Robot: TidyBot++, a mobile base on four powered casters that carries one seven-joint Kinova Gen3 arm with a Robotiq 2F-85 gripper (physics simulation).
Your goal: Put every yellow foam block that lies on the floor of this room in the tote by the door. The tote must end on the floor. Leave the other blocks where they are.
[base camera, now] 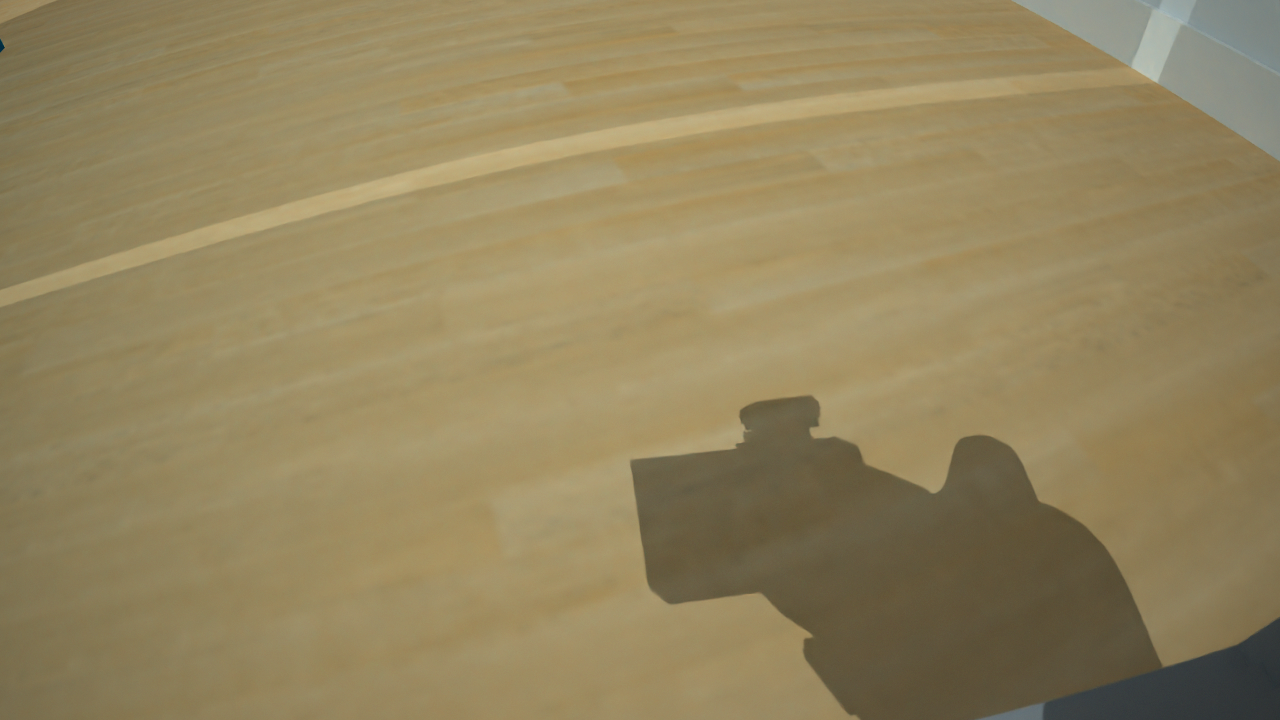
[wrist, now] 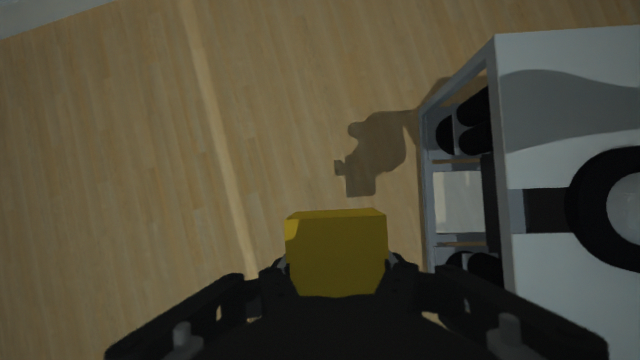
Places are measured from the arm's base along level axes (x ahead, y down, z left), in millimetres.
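Pixels of known places: gripper, fingertip midpoint: [wrist: 337,261].
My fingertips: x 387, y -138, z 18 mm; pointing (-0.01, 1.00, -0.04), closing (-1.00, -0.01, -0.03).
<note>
Behind a point stands the place of what it marks.
My gripper [wrist: 337,261] {y -137, x 387, z 18 mm} is shut on a yellow foam block [wrist: 337,252] {y -169, x 387, z 3 mm} in the wrist view, one finger on each side of it. The block is held up in the air above the wooden floor, beside my mobile base. In the base camera view the gripper and the block do not show; a dark shadow of the arm lies on the floor at the lower right. The tote does not show in either view.
My base [wrist: 565,52] {y 14, x 60, z -217 mm} fills the right side of the wrist view. A light strip [base camera: 528,152] [wrist: 215,125] crosses the wooden floor [base camera: 358,447] {y 397, x 371, z 142 mm} [wrist: 125,175] {y 396, x 1079, z -114 mm}. A pale wall [base camera: 1226,80] {y 345, x 783, z -828 mm} [wrist: 45,15] {y 371, x 1367, z -683 mm} stands at the edge. A small blue thing [base camera: 1,44] {y 387, x 1377, z 1096 mm} shows at the far left.
</note>
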